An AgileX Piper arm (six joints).
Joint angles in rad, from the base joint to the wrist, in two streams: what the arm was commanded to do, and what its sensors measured. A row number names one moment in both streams.
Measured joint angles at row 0: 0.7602, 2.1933, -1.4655, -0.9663, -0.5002, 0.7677
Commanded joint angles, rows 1 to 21: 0.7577, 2.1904, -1.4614, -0.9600, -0.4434, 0.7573; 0.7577, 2.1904, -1.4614, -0.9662, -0.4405, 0.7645; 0.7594, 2.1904, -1.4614, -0.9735, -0.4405, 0.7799; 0.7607, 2.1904, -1.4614, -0.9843, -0.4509, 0.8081; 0.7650, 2.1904, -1.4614, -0.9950, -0.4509, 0.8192; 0.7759, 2.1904, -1.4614, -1.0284, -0.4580, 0.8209; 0.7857, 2.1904, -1.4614, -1.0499, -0.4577, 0.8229; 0.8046, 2.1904, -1.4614, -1.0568, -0.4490, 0.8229; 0.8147, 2.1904, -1.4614, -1.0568, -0.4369, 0.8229; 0.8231, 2.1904, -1.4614, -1.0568, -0.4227, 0.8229; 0.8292, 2.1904, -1.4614, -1.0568, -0.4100, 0.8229; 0.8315, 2.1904, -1.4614, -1.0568, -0.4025, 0.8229; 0.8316, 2.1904, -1.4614, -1.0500, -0.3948, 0.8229; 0.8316, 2.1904, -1.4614, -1.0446, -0.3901, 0.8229; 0.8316, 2.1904, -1.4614, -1.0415, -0.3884, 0.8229; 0.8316, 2.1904, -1.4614, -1.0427, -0.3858, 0.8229; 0.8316, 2.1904, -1.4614, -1.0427, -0.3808, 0.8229; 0.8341, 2.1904, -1.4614, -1.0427, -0.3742, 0.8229; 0.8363, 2.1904, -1.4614, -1.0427, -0.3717, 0.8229; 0.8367, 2.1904, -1.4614, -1.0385, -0.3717, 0.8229; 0.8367, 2.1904, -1.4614, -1.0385, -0.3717, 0.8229
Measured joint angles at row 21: 0.8251, 2.1933, -1.4655, -1.0363, -0.3770, 0.8162
